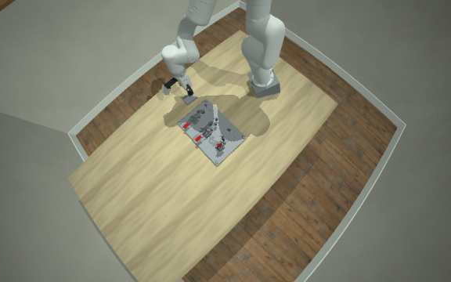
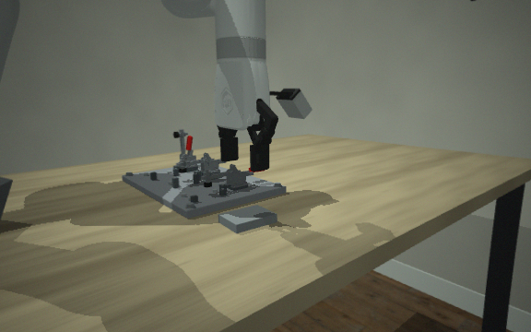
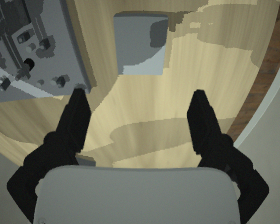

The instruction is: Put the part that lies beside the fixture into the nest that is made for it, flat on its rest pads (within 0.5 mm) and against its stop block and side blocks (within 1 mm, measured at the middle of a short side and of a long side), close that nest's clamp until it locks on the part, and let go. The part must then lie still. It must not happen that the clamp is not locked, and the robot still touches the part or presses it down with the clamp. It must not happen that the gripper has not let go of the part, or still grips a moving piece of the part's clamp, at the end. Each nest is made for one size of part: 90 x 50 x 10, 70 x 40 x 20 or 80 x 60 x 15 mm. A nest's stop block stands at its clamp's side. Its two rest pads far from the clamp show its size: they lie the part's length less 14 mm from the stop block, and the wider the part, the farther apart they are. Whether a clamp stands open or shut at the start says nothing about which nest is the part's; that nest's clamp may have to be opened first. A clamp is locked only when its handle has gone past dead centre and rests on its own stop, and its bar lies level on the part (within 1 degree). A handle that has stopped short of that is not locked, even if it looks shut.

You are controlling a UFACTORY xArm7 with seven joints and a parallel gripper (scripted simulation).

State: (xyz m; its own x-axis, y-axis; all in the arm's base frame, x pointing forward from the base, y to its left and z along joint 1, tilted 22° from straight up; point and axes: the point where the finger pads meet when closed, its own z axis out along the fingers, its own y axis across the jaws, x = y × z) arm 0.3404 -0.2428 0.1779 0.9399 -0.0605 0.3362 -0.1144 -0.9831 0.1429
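The part is 100 mm below my hand. From my hand the other things lie so: grey fixture plate 60 mm ahead, 250 mm to the left, 100 mm below.
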